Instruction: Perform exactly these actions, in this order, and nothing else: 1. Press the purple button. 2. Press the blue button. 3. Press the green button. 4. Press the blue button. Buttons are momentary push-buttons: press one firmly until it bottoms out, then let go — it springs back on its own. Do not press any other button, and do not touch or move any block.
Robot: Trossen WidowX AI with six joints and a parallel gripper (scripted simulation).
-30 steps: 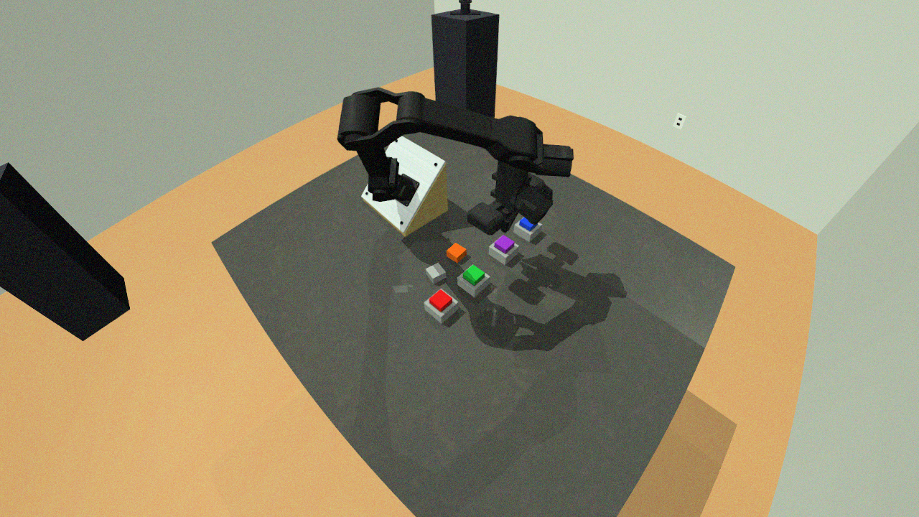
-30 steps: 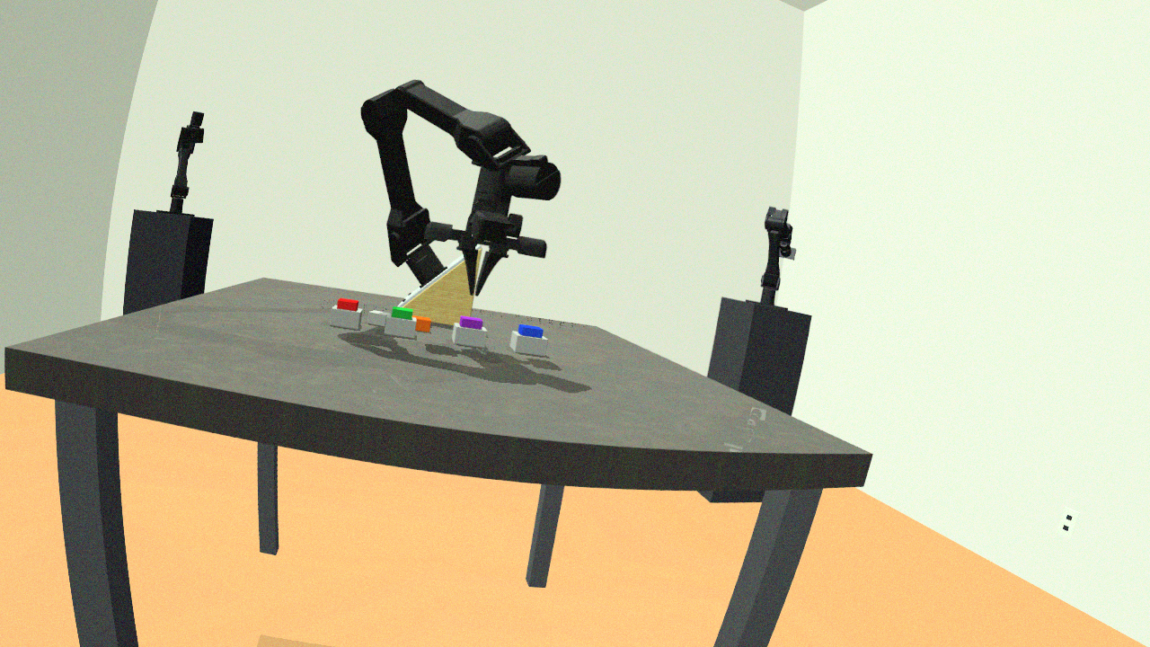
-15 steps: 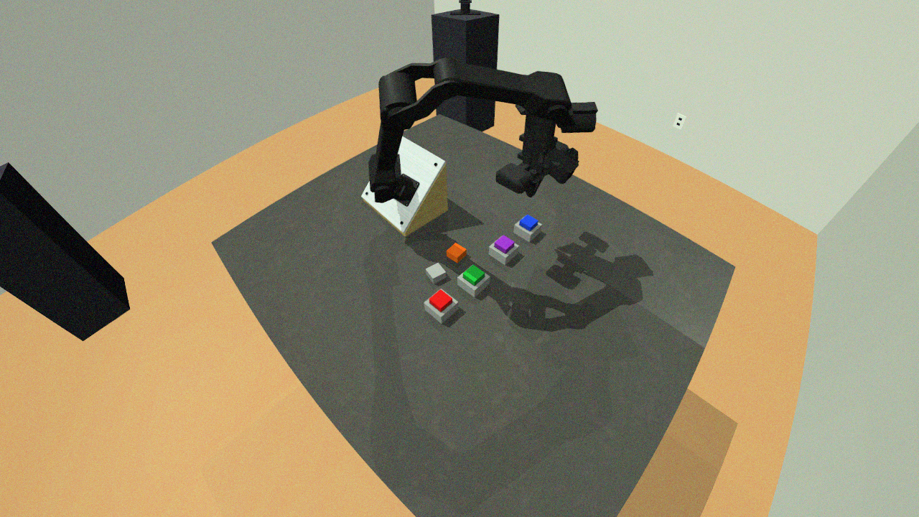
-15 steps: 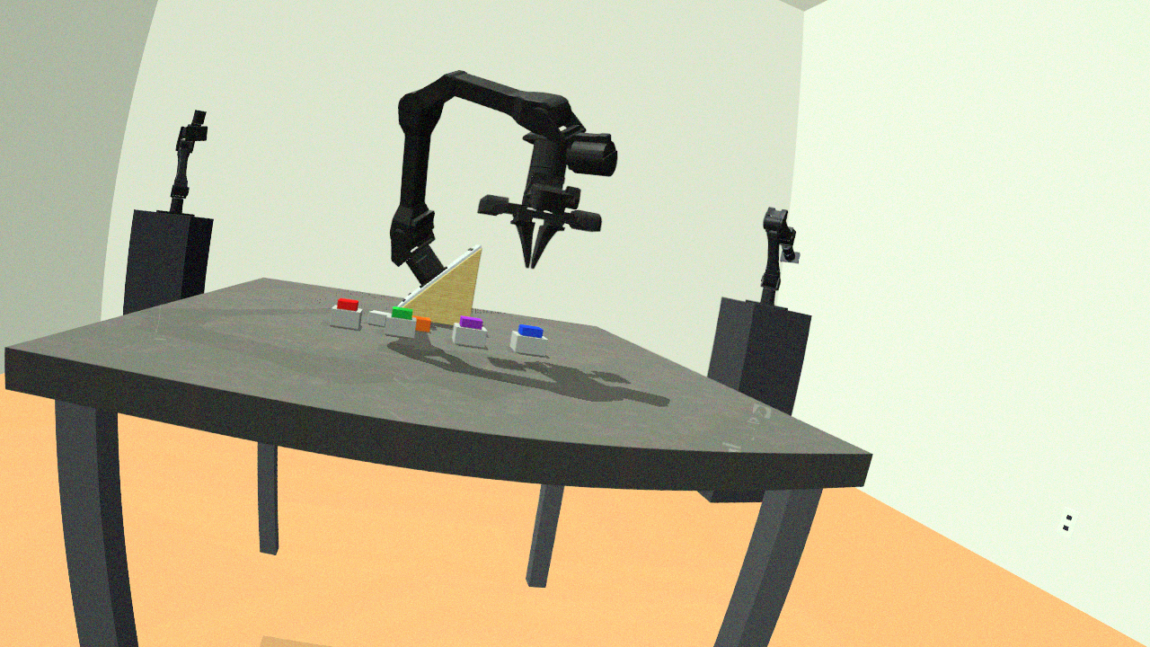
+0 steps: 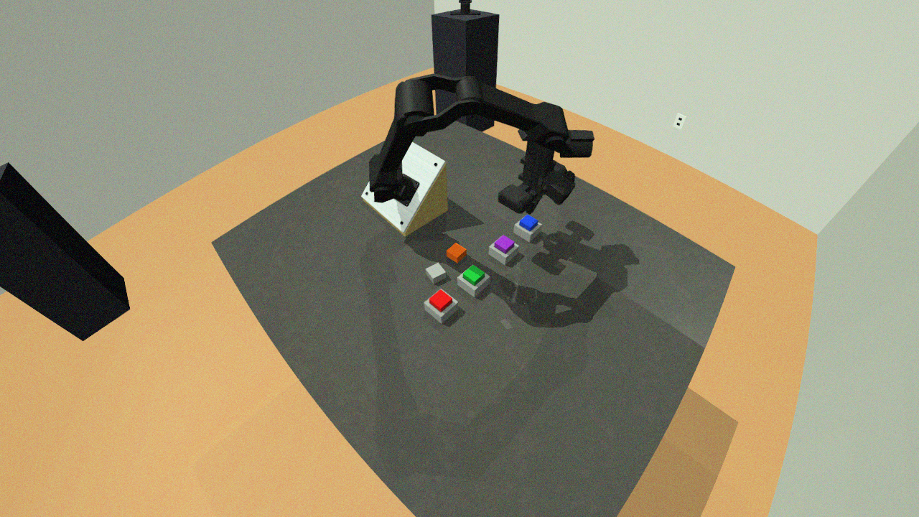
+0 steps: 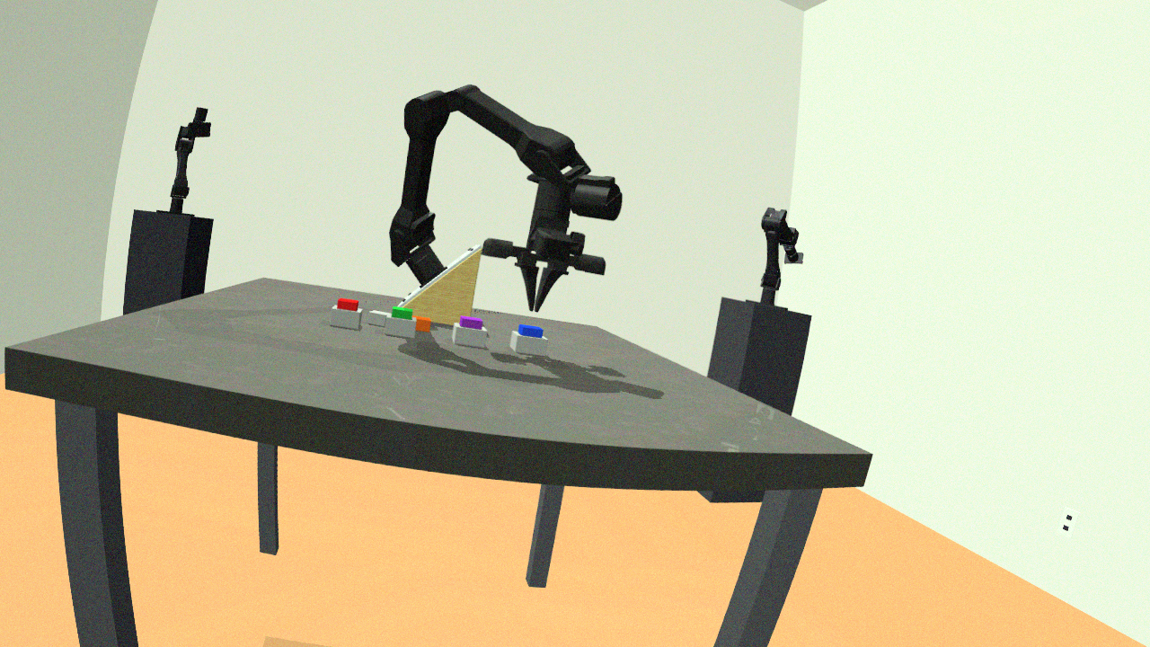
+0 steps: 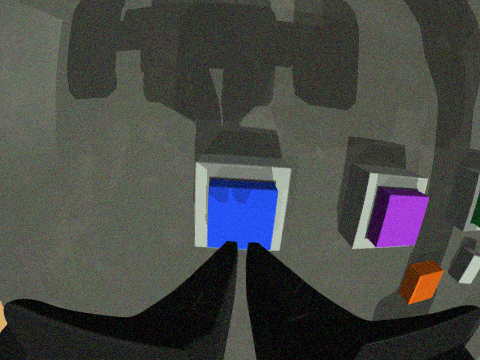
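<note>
Right now the blue button is 30 mm below my gripper tip. Round my gripper tip: purple button: 10 mm ahead, 90 mm to the right, 30 mm below; orange block: 70 mm behind, 170 mm to the right, 50 mm below; green button: 20 mm ahead, 210 mm to the right, 30 mm below.
</note>
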